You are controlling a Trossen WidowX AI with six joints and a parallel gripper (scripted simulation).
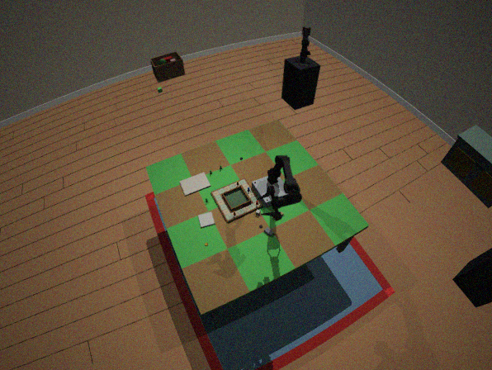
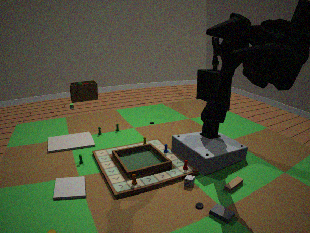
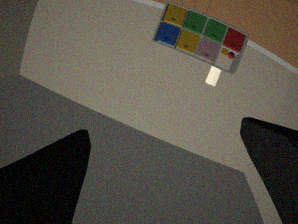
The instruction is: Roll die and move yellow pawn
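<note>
My gripper tip is 40 cm above the die, 18 cm to the left of it and 11 cm past it. The rest, counted from my gripper tip: orange pawn (38 cm below, 25 cm to the right, 5 cm ahead); then dark block (40 cm below, 10 cm behind, 1 cm to the right); then wooden block (40 cm below, 22 cm behind, 9 cm to the right).
</note>
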